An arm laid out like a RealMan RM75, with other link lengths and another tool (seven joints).
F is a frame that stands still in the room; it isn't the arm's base.
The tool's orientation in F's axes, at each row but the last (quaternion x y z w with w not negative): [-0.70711, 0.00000, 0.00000, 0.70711]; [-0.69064, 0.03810, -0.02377, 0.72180]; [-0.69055, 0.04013, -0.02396, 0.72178]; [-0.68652, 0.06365, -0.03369, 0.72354]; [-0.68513, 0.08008, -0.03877, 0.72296]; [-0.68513, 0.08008, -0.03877, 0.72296]
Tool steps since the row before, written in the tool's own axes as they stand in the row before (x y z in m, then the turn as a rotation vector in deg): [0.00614, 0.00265, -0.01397, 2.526, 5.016, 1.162]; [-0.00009, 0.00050, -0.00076, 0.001, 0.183, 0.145]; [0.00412, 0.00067, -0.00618, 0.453, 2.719, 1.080]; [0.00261, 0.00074, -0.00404, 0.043, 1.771, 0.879]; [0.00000, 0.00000, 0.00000, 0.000, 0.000, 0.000]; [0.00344, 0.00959, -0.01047, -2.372, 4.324, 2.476]
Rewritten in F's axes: [0.00614, -0.01397, -0.00265, 2.526, 1.162, -5.016]; [-0.00017, -0.00073, -0.00053, 0.010, 0.152, -0.177]; [0.00353, -0.00649, -0.00104, 0.493, 1.156, -2.680]; [0.00200, -0.00431, -0.00106, 0.096, 0.961, -1.726]; [0.00000, 0.00000, 0.00000, 0.000, 0.000, 0.000]; [0.00110, -0.01032, -0.01028, -2.148, 3.082, -4.042]
